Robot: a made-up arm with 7 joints.
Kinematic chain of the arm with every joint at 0, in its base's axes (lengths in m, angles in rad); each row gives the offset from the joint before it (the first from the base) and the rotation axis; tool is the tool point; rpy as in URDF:
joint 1: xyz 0 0 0.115 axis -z
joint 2: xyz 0 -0.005 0.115 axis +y
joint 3: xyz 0 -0.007 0.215 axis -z
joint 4: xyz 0 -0.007 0.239 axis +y
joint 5: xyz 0 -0.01 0.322 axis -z
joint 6: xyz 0 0 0.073 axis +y
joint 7: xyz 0 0 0.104 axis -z
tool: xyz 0 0 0 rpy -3.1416 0 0
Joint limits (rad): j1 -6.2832..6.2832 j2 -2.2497..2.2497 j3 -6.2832..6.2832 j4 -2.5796..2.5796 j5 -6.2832..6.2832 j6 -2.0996..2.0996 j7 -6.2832..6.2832
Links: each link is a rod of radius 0.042 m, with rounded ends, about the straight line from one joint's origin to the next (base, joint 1, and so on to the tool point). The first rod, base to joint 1, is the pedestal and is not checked.
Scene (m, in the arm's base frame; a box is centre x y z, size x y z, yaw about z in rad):
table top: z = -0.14
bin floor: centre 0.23 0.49 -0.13 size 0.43 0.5 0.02 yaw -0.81
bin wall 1: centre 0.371 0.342 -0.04 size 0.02 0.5 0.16 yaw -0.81
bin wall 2: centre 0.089 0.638 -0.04 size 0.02 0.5 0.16 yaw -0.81
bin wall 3: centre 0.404 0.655 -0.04 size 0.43 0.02 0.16 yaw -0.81
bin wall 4: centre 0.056 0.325 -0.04 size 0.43 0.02 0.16 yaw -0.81
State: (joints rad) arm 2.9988 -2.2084 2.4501 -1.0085 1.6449 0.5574 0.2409
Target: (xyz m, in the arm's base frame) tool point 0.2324 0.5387 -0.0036
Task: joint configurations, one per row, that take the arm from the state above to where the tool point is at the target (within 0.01 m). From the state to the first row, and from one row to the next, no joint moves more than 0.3 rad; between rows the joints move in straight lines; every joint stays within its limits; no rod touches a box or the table.
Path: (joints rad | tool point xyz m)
1: 2.8089 -1.9757 2.3903 -0.7440 1.5840 0.6541 0.1492 | 0.8544 0.0119 0.0803
2: 2.6191 -1.7429 2.3304 -0.4795 1.5231 0.7509 0.0574 | 0.8600 0.2599 0.1630
3: 2.4292 -1.5102 2.2706 -0.2149 1.4621 0.8476 -0.0343 | 0.7645 0.5041 0.2712
4: 2.2394 -1.2775 2.2107 0.0496 1.4012 0.9443 -0.1260 | 0.5719 0.6945 0.3949
5: 2.0495 -1.0447 2.1509 0.3141 1.3403 1.0410 -0.2178 | 0.3111 0.7878 0.5183
6: 1.8597 -0.8120 2.0910 0.5786 1.2794 1.1378 -0.3095 | 0.0319 0.7616 0.6225
7: 2.0901 -1.0210 2.0207 0.8208 1.2375 1.1194 -0.1719 | 0.1341 0.7889 0.4042
8: 2.3206 -1.2300 1.9505 1.0630 1.1956 1.1010 -0.0343 | 0.2119 0.7380 0.2125
9: 2.5510 -1.4391 1.8802 1.3052 1.1538 1.0827 0.1033 | 0.2434 0.6428 0.0726
10: 2.7814 -1.6481 1.8100 1.5474 1.1119 1.0643 0.2409 | 0.2324 0.5387 -0.0036

